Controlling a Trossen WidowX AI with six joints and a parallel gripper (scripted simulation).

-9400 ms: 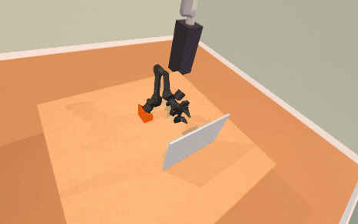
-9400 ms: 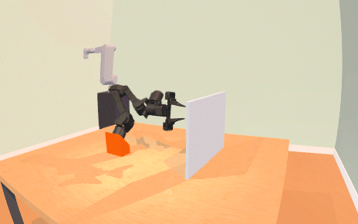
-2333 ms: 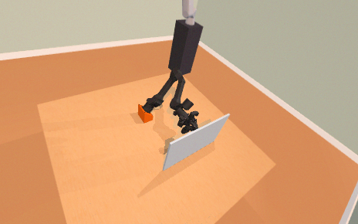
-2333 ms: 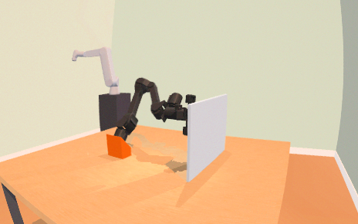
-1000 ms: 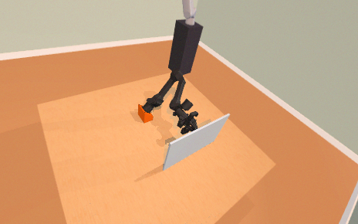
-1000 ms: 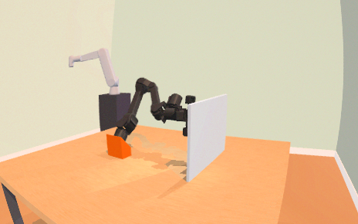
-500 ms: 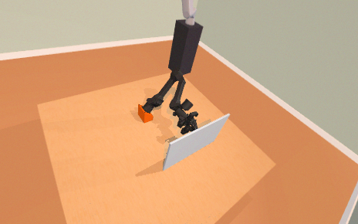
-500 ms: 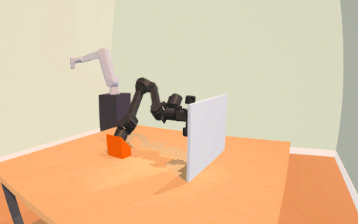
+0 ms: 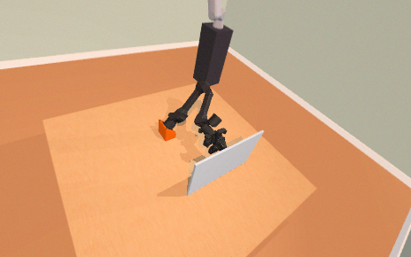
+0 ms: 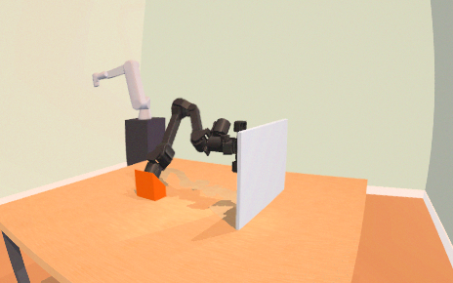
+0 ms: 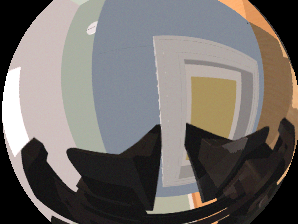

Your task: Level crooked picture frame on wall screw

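Now: gripper tip 50 mm above the picture frame. Round my gripper tip: wall panel: 20 mm ahead, 60 mm below.
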